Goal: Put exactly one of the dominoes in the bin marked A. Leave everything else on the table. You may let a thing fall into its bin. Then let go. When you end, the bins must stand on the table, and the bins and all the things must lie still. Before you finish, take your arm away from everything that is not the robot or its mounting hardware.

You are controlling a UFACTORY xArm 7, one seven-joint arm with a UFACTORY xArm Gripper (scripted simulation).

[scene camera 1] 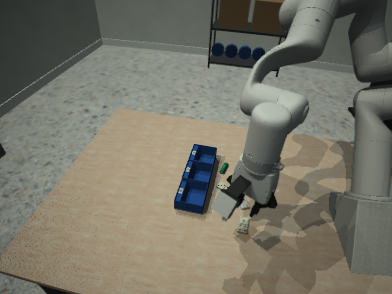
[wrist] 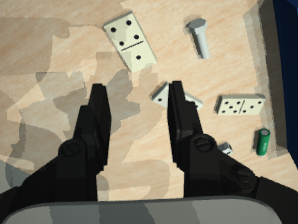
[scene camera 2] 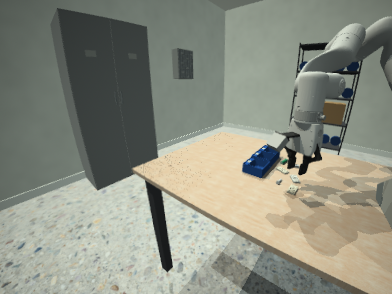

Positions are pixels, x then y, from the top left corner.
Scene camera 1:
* gripper: 246, 208
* blue three-compartment bin: 191, 195
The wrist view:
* gripper: 138, 99
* domino: 125, 31
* domino: 228, 104
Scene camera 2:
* gripper: 296, 171
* blue three-compartment bin: 267, 157
